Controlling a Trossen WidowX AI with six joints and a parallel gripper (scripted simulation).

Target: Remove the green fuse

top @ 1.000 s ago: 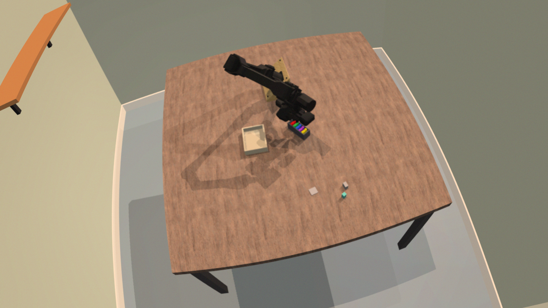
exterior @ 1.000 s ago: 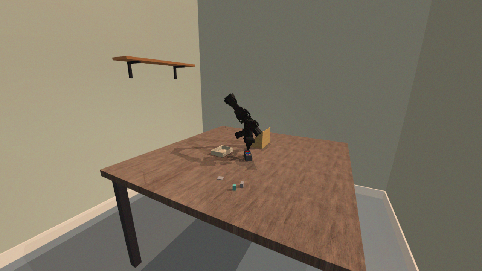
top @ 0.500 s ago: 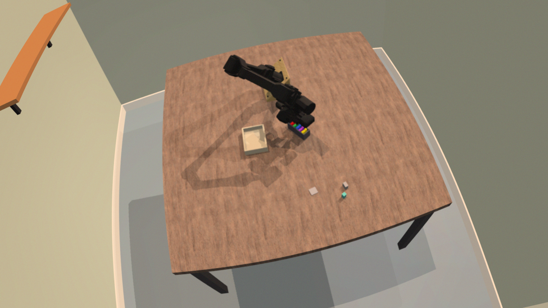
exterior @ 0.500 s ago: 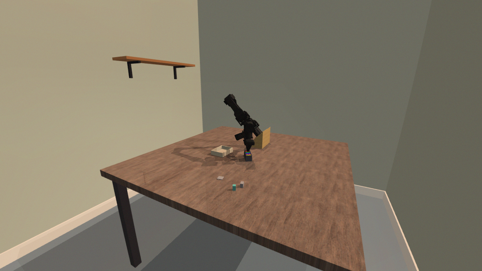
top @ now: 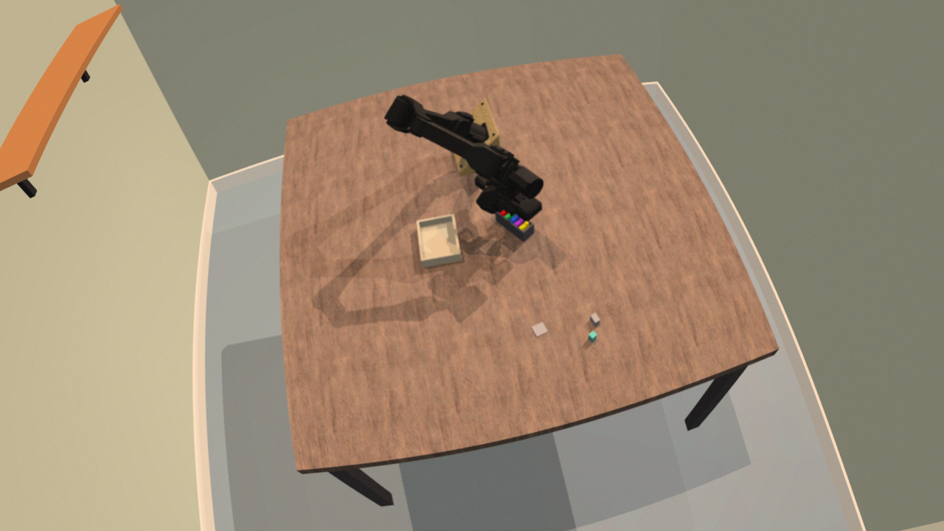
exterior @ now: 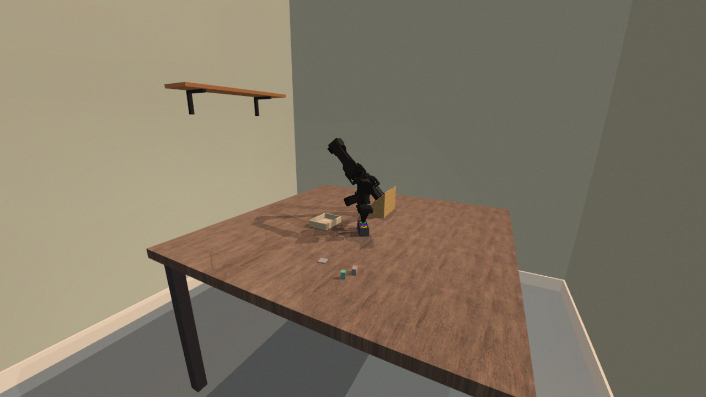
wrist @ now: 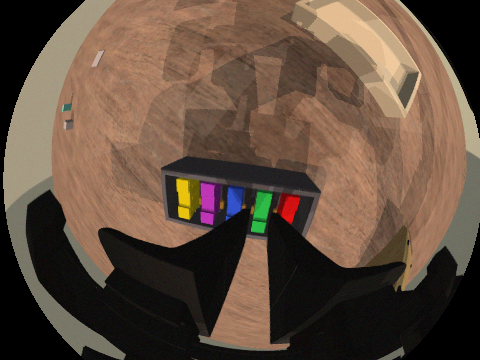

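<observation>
My gripper tip is now 2 cm above the green fuse. The rest, counted from my gripper tip: blue fuse: 2 cm below, 1 cm to the left, 1 cm ahead; red fuse: 2 cm below, 1 cm to the right, 1 cm behind; purple fuse: 3 cm ahead, 2 cm to the left, 2 cm below.
</observation>
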